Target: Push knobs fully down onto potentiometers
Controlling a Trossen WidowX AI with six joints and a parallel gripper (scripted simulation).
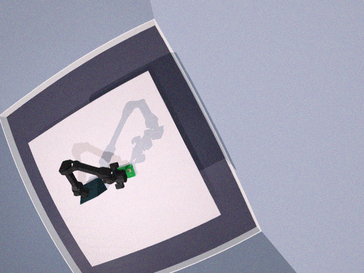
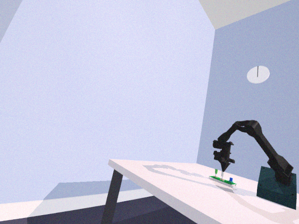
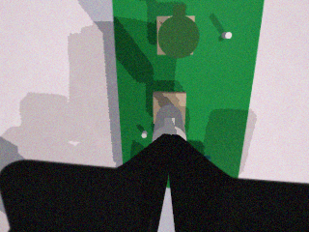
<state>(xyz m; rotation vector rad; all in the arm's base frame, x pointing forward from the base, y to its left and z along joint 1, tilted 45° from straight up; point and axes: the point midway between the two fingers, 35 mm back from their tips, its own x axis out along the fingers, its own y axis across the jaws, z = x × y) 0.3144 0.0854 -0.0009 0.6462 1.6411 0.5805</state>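
Now: gripper tip 5 cm short of the green knob and 1 cm above it. Also, from my gripper tip: white knob (2 cm below).
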